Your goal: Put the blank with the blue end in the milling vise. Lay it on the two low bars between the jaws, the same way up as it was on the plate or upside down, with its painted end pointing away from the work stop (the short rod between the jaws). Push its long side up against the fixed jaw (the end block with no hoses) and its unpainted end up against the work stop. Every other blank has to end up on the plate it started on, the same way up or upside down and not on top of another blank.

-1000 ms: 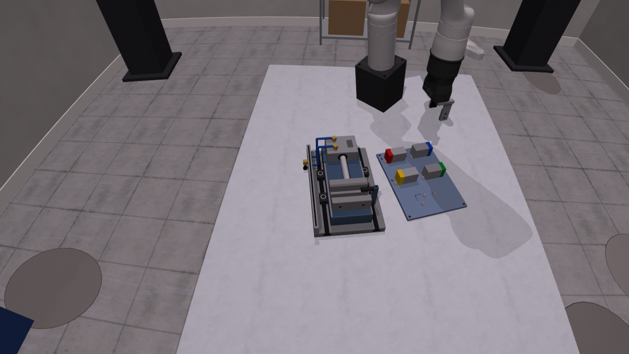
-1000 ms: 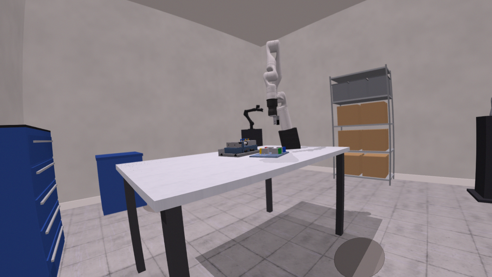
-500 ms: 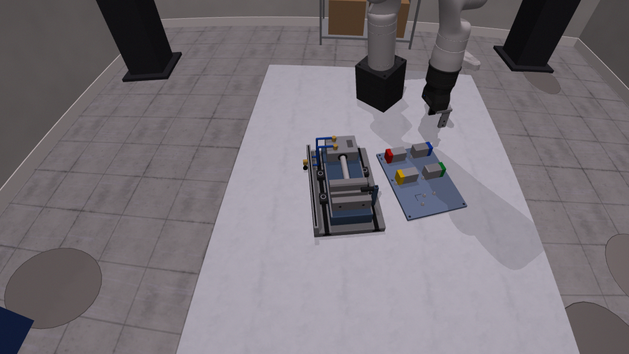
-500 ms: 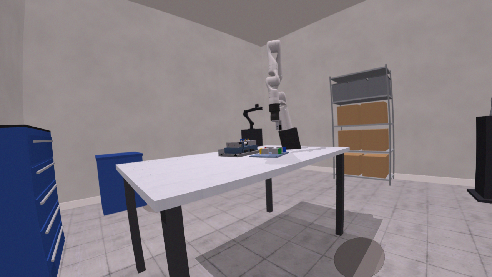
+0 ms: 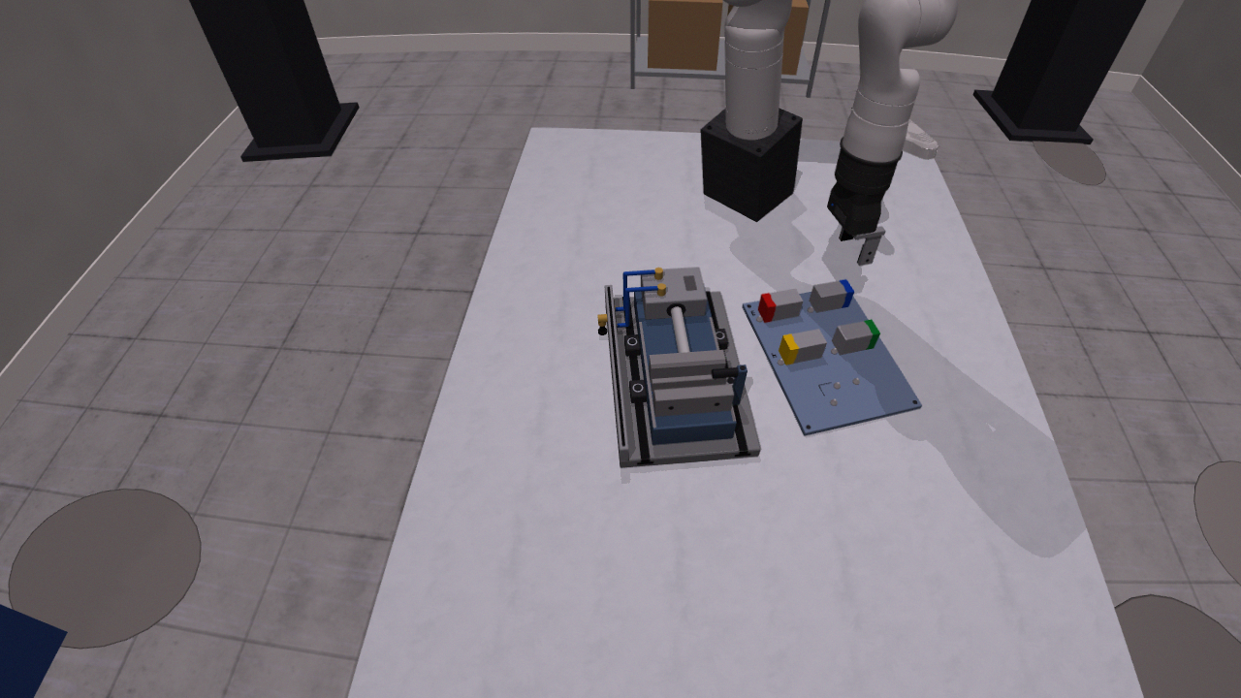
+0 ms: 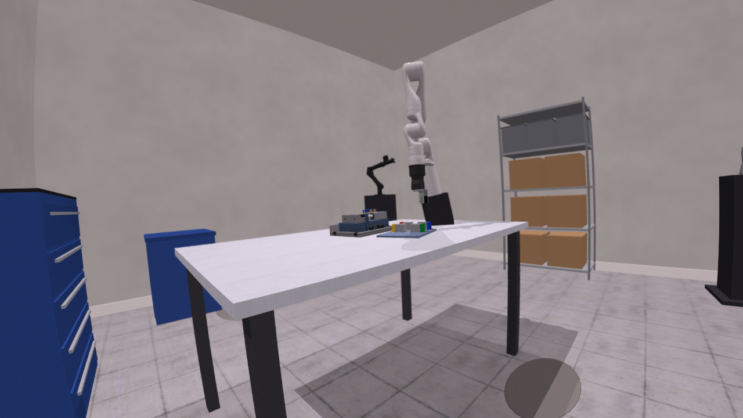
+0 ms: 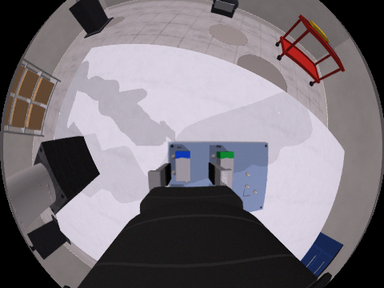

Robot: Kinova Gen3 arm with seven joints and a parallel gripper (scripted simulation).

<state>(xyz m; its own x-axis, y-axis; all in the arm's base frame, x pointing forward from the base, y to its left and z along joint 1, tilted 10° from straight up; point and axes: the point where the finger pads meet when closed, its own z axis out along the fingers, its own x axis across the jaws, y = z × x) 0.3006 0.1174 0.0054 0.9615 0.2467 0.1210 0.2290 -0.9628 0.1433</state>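
Now: hand 1 cm past the blue-ended blank, 1 cm to the left of it and 12 cm above it. Also, from my hand: yellow-ended blank (10 cm ahead, 8 cm to the right, 12 cm below); red-ended blank (1 cm ahead, 10 cm to the right, 12 cm below); green-ended blank (8 cm ahead, 1 cm to the left, 12 cm below).
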